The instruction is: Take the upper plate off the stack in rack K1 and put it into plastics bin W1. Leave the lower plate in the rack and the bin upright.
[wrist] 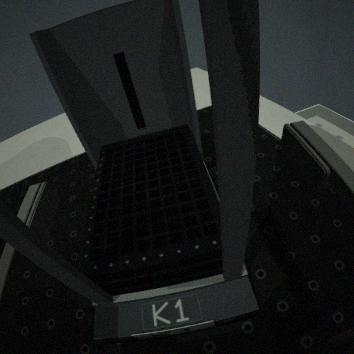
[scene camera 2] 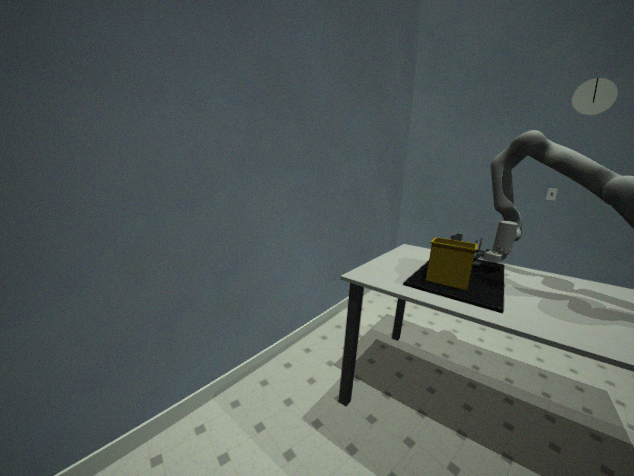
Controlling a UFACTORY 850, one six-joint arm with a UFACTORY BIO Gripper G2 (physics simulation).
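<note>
A dark gridded plate (wrist: 155,200) lies flat at the top of the stack in grey rack K1 (wrist: 232,300), between its tall slotted back wall and front posts. Dark layers show below its front edge; the lower plate is hard to make out. The yellow bin (scene camera 2: 450,263), taken as W1, stands upright on the black mat; its label does not show. My gripper (scene camera 2: 480,253) (wrist: 172,175) is open and empty, with one finger out to the left of the rack and the other to its right. In the scene view its fingertips are partly hidden near the bin.
The black perforated mat (scene camera 2: 486,294) (wrist: 300,245) lies on the white table (scene camera 2: 532,317). The bin is near the table's left end. Grey upright parts (scene camera 2: 456,236) show above and behind the bin's rim. The rack's front posts rise beside the plate stack.
</note>
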